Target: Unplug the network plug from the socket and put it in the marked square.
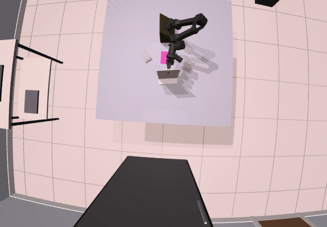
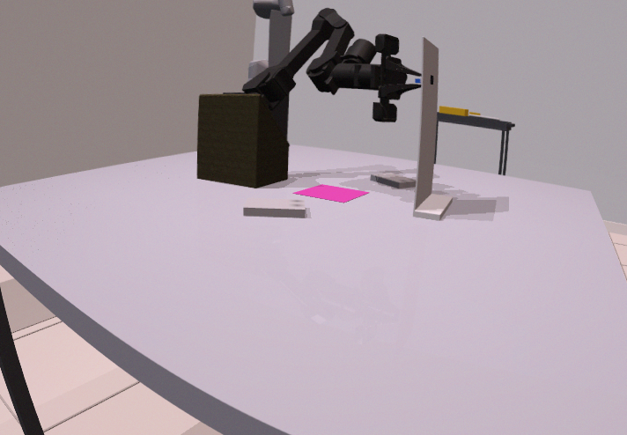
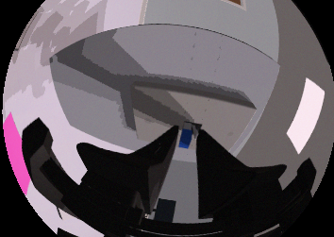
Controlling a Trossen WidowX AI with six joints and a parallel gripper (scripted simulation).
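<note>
The magenta marked square is 25 cm below my gripper tip, 18 cm behind it and 3 cm to the right of it. From my gripper tip the other things lie so: upright white panel: 10 cm below, 2 cm ahead.
</note>
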